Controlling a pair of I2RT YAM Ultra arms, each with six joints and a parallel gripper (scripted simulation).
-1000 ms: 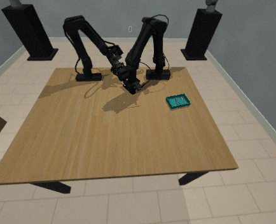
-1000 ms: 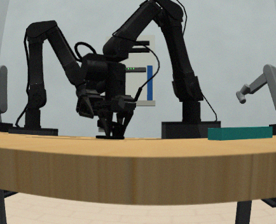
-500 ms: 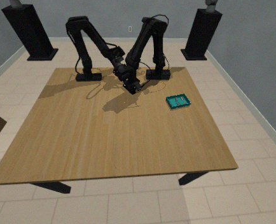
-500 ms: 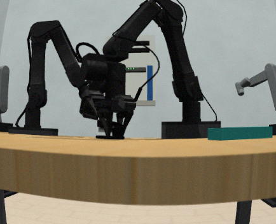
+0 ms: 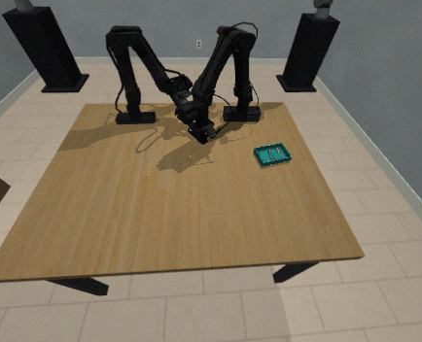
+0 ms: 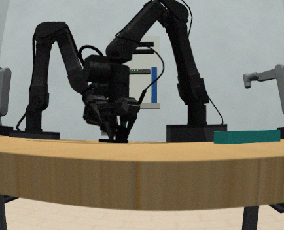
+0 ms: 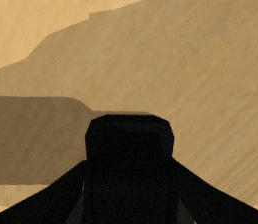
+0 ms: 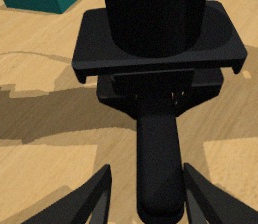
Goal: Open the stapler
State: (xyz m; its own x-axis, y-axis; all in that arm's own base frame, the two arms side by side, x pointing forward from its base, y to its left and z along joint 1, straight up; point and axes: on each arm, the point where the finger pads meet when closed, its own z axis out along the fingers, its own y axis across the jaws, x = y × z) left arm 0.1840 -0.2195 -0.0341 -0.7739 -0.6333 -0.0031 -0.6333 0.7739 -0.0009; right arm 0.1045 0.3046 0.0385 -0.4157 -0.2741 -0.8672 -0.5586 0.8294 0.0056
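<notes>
The stapler cover lies 40 mm ahead of my right hand, 20 mm to the left of it and 10 mm below it. The rest, counted from my right hand: teal tray (360 mm to the left, 200 mm ahead, 40 mm below); black stapler (40 mm ahead, 30 mm below, 20 mm to the left).
The black stapler is 30 mm behind my left hand, 20 mm to the right of it and 20 mm above it. From my left hand the other things lie so: teal tray 120 mm ahead, 320 mm to the left; then stapler cover 30 mm behind, 20 mm to the right, 30 mm above.
</notes>
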